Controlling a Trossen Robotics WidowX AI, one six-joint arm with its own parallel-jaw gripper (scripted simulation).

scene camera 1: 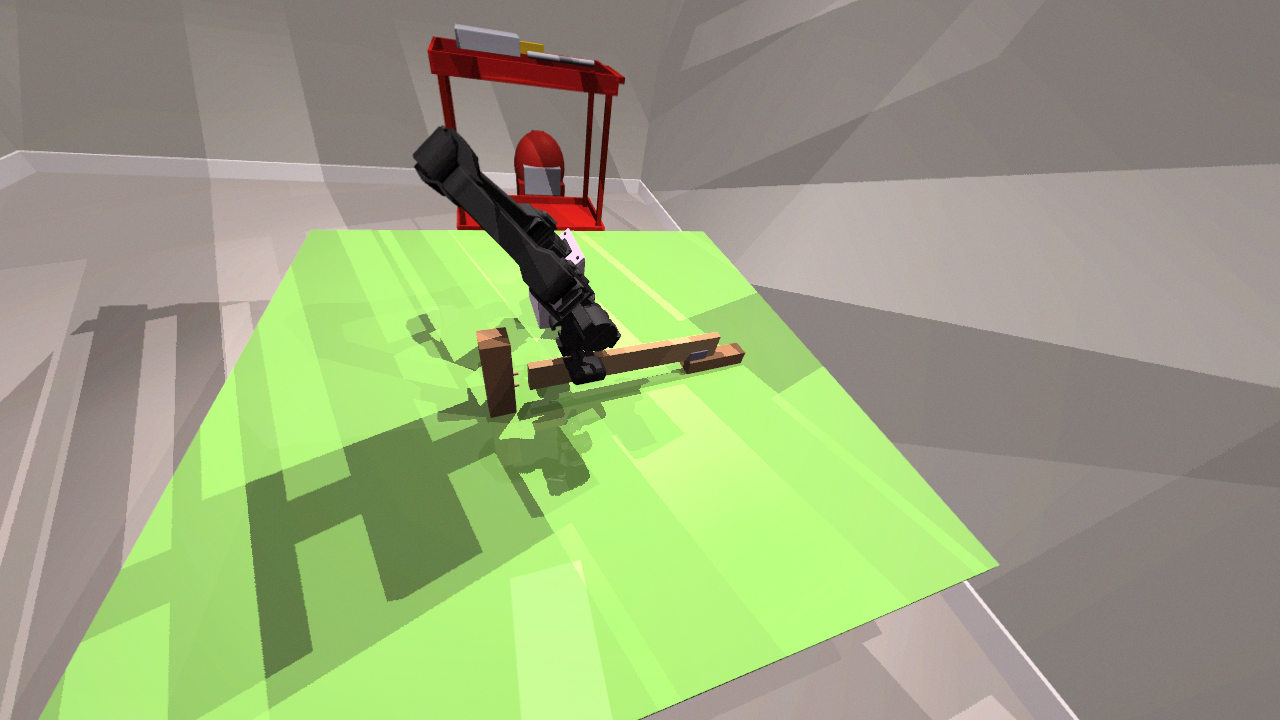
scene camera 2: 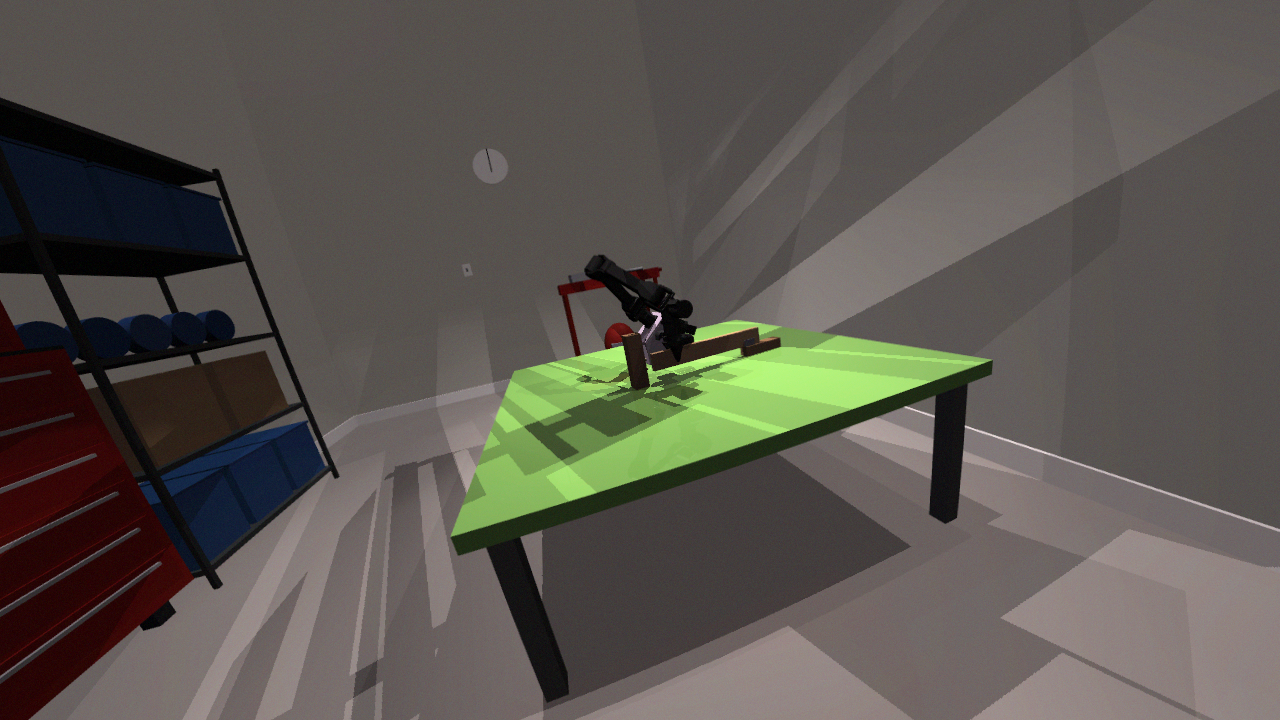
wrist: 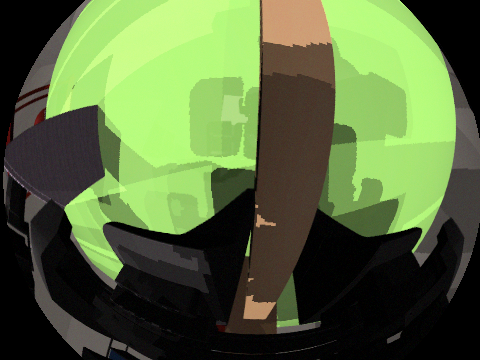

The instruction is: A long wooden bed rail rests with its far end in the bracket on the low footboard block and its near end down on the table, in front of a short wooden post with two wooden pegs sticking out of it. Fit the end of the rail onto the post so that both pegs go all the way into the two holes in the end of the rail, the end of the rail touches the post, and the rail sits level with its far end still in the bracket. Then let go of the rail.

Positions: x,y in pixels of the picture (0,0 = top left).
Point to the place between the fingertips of my gripper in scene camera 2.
677,361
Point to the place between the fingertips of my gripper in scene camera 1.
573,374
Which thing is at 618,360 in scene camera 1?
A wooden rail.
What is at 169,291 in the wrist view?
My gripper.
